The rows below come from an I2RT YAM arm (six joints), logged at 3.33 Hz.
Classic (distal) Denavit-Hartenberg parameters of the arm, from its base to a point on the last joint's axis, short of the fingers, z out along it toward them. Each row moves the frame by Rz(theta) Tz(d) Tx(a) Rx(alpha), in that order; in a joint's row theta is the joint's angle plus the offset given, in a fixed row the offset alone. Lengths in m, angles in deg.
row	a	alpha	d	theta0
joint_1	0.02	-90	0.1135	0
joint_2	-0.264	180	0	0
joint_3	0.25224	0	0	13.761
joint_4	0.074	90	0	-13.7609
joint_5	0	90	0	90
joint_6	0	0	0.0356	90
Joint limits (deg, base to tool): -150..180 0..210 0..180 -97..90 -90..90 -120..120
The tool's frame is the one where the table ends.
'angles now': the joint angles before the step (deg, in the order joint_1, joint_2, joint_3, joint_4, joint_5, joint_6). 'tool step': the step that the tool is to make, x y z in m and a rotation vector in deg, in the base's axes. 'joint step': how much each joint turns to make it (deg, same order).
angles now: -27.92 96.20 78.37 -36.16 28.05 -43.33
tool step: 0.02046 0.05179 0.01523 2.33 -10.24 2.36
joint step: 8.78 -2.34 -0.03 1.53 -0.98 10.00
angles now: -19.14 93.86 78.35 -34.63 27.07 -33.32
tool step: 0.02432 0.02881 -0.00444 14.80 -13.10 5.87
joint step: 4.11 1.34 -0.29 5.98 -14.60 11.34
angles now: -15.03 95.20 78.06 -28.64 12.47 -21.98
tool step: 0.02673 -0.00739 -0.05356 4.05 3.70 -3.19
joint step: -0.04 9.07 0.01 3.49 -0.13 4.42
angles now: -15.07 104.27 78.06 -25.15 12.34 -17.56
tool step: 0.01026 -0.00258 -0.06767 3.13 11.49 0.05
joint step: 0.02 9.72 0.00 -2.19 -0.05 0.00
